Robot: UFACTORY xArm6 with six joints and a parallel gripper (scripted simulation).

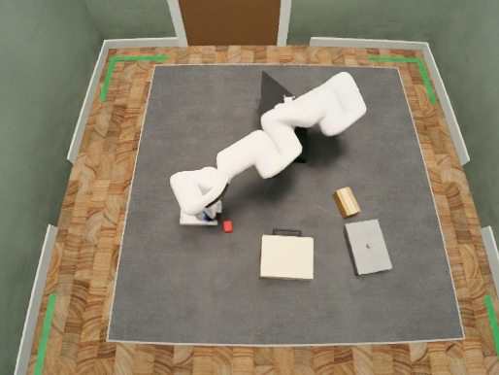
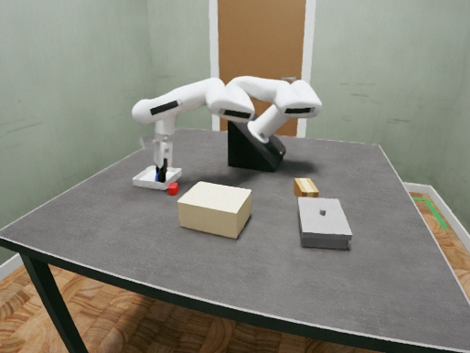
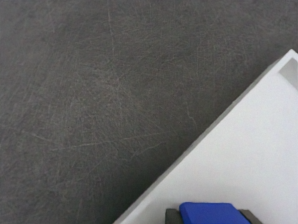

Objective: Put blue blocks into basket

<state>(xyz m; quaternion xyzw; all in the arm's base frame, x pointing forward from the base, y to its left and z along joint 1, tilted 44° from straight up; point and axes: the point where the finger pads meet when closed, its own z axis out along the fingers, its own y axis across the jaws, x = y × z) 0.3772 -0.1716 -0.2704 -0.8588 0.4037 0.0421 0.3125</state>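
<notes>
Now: hand 3 cm to the left of the white basket, 3 cm past it and 2 cm above it. Round my hand: grey metal box: 61 cm to the left, 14 cm ahead, 1 cm below; then light wooden cabinet: 30 cm to the left, 17 cm ahead, 1 cm above; then brown cardboard box: 56 cm to the left, 4 cm behind.
</notes>
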